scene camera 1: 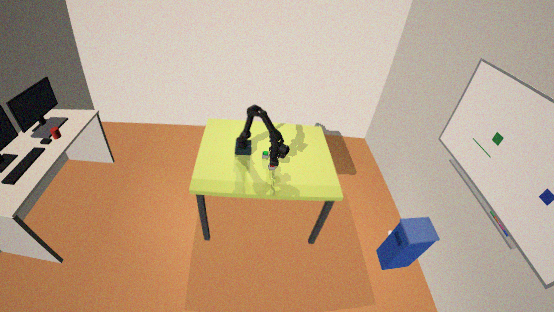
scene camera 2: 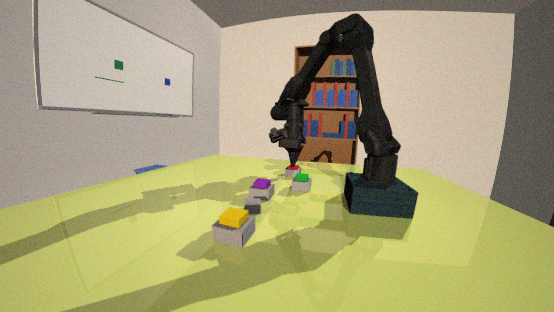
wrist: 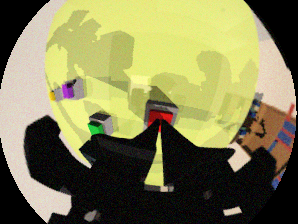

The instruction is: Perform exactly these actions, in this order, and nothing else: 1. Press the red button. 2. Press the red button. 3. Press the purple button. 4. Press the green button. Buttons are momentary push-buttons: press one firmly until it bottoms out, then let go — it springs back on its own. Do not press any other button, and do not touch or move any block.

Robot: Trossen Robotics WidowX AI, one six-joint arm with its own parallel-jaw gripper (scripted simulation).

Labels:
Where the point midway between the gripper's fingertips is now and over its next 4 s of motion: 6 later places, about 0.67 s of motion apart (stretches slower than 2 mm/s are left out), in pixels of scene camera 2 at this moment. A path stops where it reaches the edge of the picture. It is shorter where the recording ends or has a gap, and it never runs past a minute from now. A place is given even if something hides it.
The gripper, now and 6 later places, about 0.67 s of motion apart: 292,166; 293,147; 265,142; 262,168; 261,181; 261,177; 272,143

